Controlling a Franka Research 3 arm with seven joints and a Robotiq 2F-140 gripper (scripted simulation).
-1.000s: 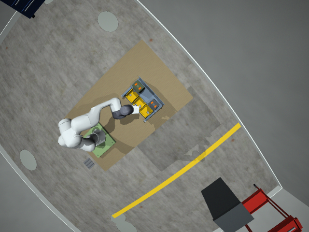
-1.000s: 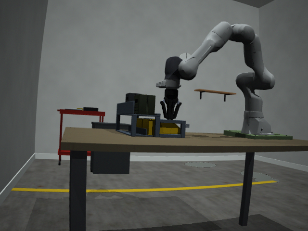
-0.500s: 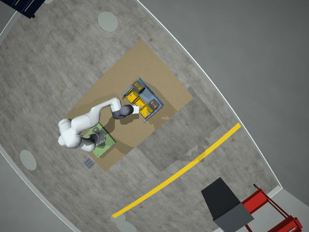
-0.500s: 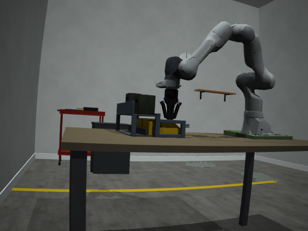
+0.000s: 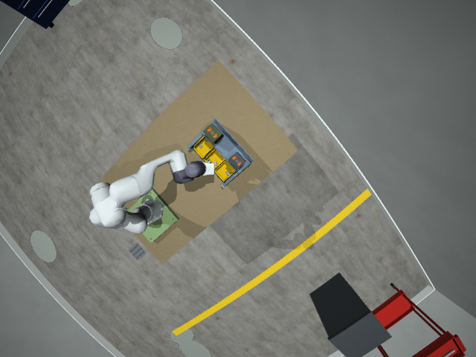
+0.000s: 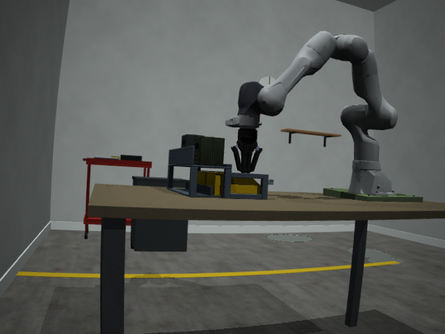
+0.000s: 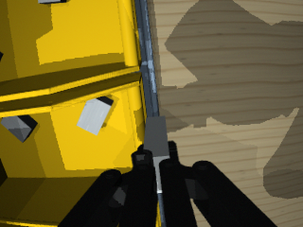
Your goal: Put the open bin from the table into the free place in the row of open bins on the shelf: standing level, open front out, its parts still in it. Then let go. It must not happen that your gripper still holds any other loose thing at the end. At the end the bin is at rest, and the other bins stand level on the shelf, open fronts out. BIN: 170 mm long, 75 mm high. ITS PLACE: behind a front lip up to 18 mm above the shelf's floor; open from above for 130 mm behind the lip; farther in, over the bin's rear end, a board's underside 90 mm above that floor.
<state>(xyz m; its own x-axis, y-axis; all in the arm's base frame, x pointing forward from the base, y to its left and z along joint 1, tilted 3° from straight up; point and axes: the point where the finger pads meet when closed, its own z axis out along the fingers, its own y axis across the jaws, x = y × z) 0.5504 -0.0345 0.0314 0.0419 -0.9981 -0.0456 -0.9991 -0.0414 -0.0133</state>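
Now: hand 10 mm to the right of the shelf lip and 50 mm above it. Also, from my hand: shelf board (200 mm ahead, 10 mm to the left, 50 mm above).
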